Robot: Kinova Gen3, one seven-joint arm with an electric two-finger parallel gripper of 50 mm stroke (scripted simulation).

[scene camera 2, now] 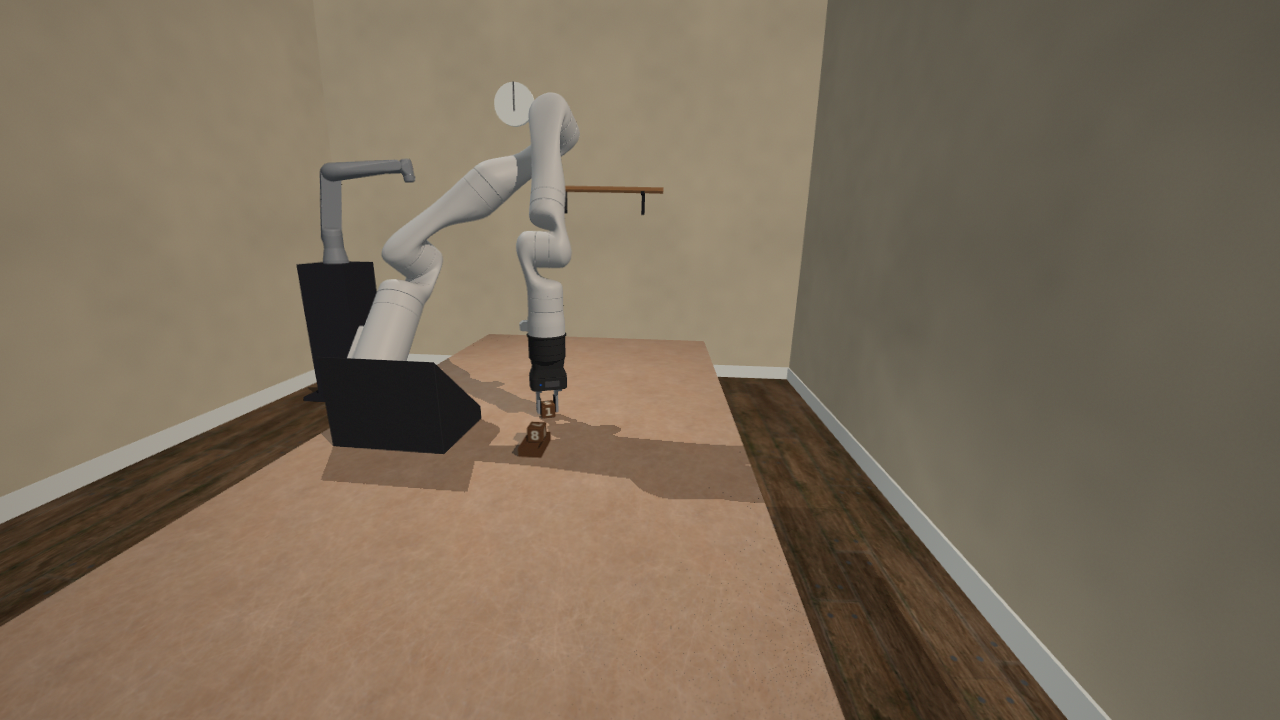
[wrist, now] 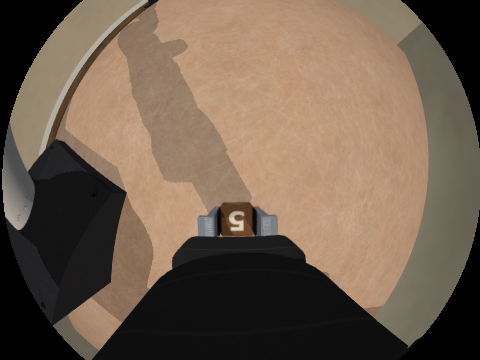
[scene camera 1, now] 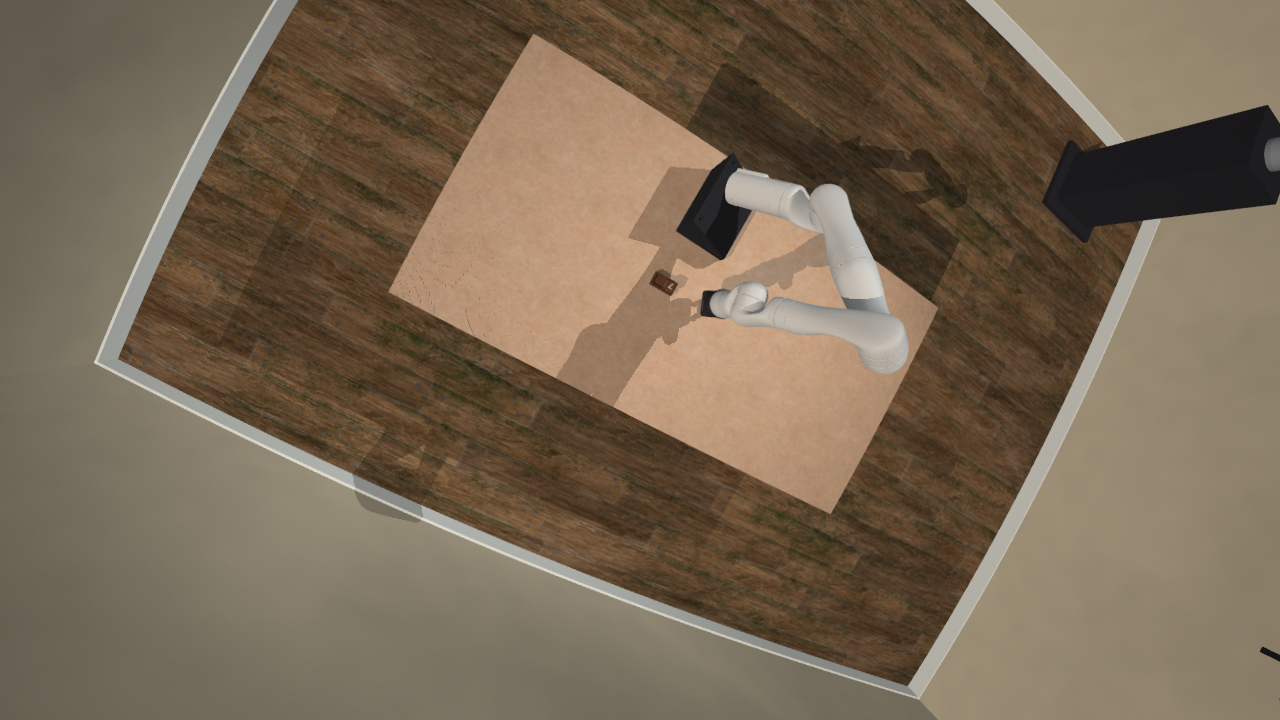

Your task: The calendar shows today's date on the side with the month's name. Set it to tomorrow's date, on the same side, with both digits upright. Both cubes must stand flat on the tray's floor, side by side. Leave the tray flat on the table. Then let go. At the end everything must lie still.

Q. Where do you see a brown cube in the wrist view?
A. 236,217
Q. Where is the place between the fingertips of the gripper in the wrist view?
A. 236,216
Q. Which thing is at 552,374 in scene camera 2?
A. The gripper.
